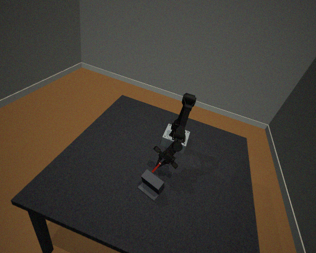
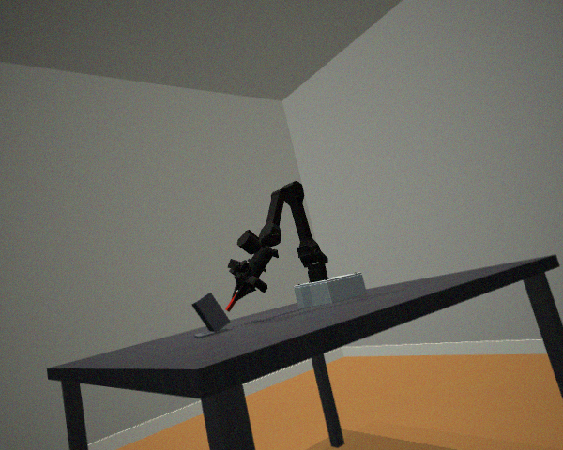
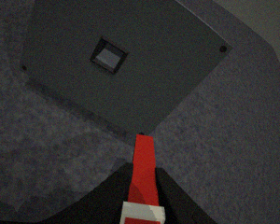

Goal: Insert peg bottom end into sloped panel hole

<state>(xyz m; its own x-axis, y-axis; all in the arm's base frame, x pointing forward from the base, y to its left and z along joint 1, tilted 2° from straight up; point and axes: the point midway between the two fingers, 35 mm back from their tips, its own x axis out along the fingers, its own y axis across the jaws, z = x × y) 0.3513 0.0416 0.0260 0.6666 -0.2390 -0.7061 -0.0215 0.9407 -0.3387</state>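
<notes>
My gripper tip is now 10 cm short of the sloped panel, 3 cm to the right of it and 2 cm above it. The rest, counted from my gripper tip: flat foot plate: 12 cm ahead, 3 cm to the left, 8 cm below; then red square peg: 1 cm behind, 1 cm above.
</notes>
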